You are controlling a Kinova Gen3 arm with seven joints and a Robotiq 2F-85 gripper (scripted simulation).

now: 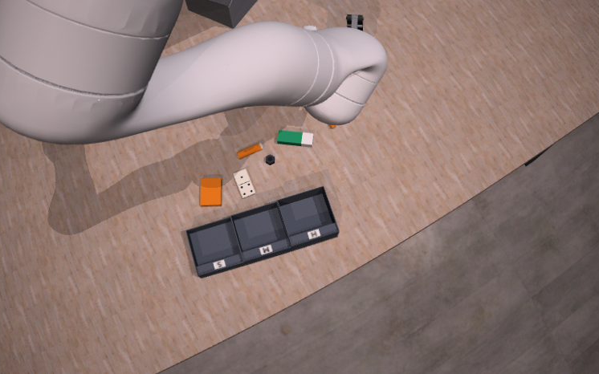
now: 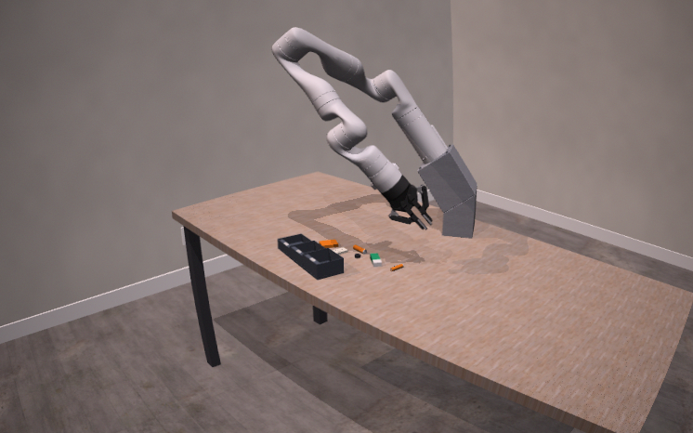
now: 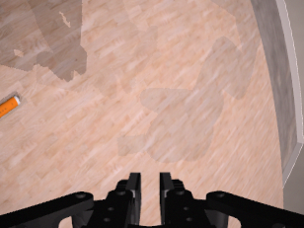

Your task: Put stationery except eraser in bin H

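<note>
The bin marked H is 290 mm to the right of my hand, 150 mm ahead of it and 130 mm below it. From my hand the other things lie so: black nut (200 mm to the right, 150 mm below, 40 mm ahead); then orange stick (150 mm below, 70 mm to the right, 30 mm ahead); then white eraser (150 mm below, 140 mm to the right, 30 mm ahead).
</note>
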